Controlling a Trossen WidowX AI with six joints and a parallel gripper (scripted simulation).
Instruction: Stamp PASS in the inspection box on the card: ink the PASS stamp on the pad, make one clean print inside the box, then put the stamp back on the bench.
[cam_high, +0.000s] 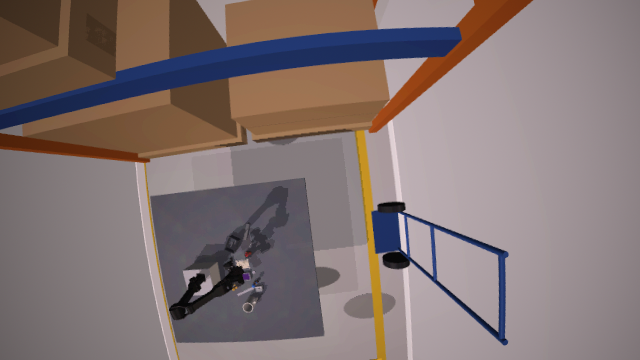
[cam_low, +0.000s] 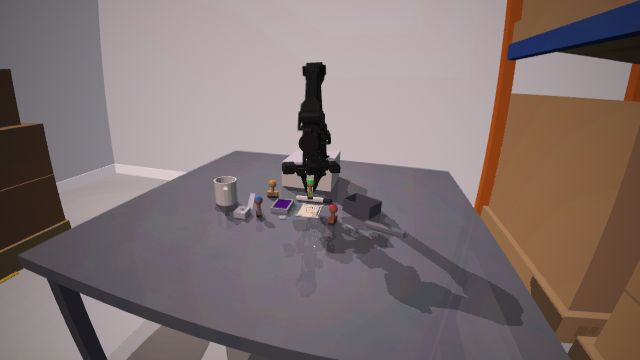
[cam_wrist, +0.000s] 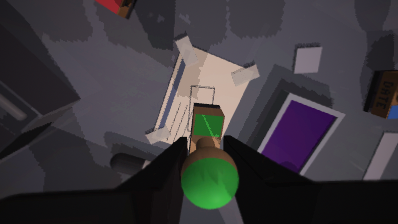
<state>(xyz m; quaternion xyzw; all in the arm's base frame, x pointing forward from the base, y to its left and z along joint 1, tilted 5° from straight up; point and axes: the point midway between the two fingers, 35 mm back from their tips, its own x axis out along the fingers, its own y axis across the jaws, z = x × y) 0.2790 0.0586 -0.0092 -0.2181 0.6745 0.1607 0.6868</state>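
Right now my gripper tip is 7 cm above the cream card. Also, from my gripper tip: green-knobbed stamp (right at my gripper tip); then marker (8 cm behind, 1 cm to the left, 6 cm below); then purple ink pad (2 cm ahead, 10 cm to the right, 7 cm below).
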